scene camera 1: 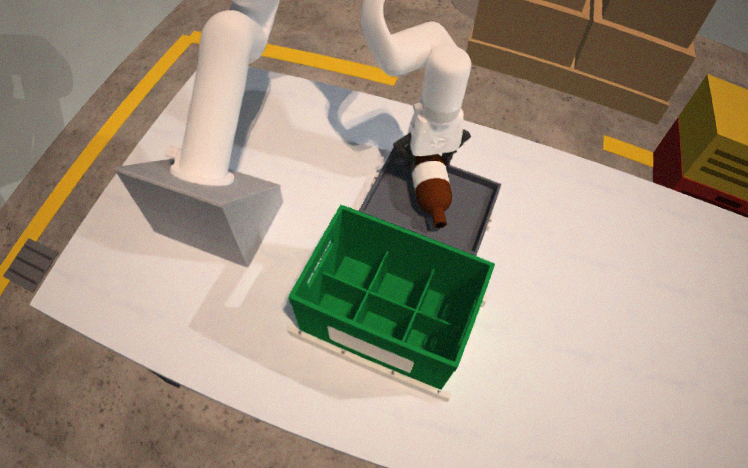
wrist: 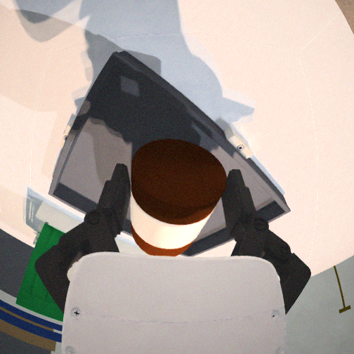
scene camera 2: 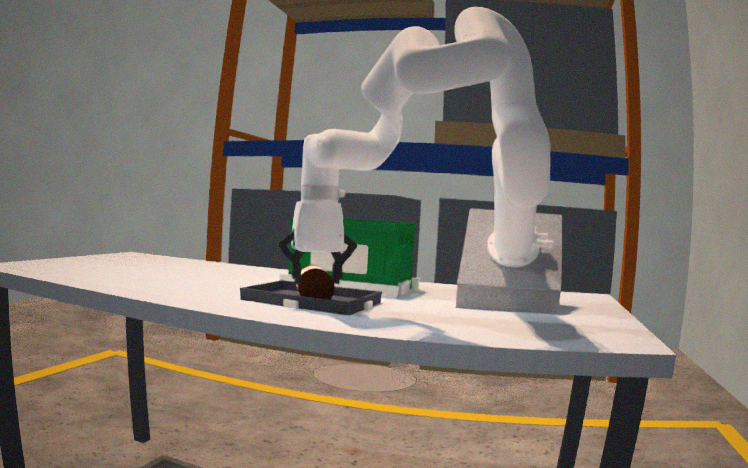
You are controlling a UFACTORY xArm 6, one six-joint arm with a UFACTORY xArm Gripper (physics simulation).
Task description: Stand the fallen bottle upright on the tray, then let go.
Note:
I see my gripper (scene camera 2: 316, 283) and a brown bottle (scene camera 1: 431, 183).
The brown bottle is seen too in the wrist view (wrist: 175, 184) and in scene camera 2 (scene camera 2: 315, 282). My gripper also shows in the wrist view (wrist: 177, 179).

